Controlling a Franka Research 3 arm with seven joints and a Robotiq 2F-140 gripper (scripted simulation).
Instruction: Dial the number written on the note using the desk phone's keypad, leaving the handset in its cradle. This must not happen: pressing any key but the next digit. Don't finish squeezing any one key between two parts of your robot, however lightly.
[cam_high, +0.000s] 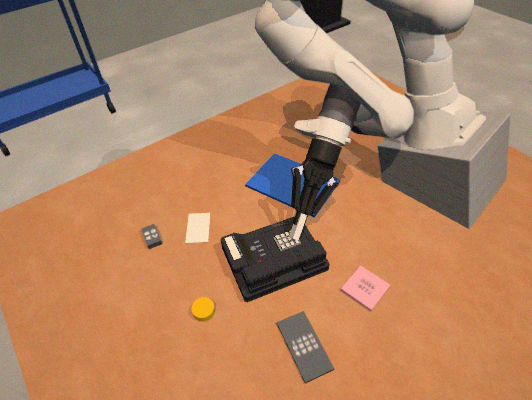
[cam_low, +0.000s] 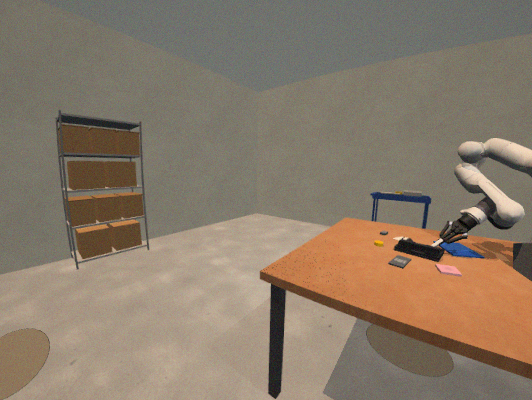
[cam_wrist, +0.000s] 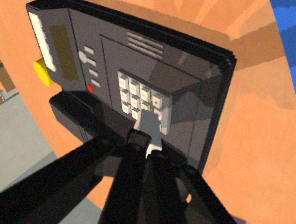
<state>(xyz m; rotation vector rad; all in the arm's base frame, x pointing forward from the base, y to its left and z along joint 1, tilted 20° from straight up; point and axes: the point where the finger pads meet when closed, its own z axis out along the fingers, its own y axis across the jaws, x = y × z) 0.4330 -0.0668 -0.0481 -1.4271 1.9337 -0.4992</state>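
Right now my hand is 90 mm short of the handset, 60 mm to the right of it and 20 mm above it. The rest, counted from my hand: cream card (180 mm ahead, 200 mm to the right, 60 mm below); blue pad (120 mm behind, 170 mm to the right, 60 mm below); grey keypad slab (170 mm ahead, 220 mm to the left, 60 mm below).
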